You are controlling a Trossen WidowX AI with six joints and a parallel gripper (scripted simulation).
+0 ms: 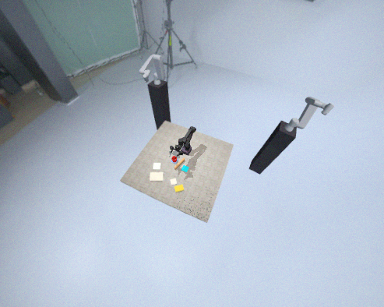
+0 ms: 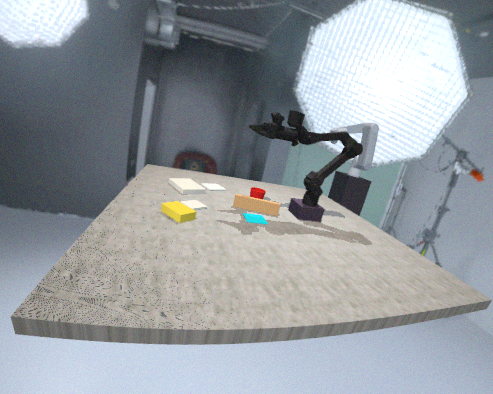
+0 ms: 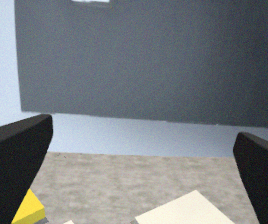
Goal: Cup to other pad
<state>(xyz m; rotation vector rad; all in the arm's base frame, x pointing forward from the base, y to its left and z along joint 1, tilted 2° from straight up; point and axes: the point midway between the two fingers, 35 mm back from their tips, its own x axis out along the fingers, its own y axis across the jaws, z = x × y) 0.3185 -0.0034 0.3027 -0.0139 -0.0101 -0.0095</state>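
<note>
Right now my gripper tip is 12 cm past the pale blue pad, 7 cm to the left of it and 37 cm above it. The rest, counted from my gripper tip: cyan pad: 8 cm behind, 13 cm to the left, 37 cm below; then wooden block: 10 cm behind, 3 cm to the left, 34 cm below; then white piece: 10 cm ahead, 24 cm to the right, 35 cm below.
</note>
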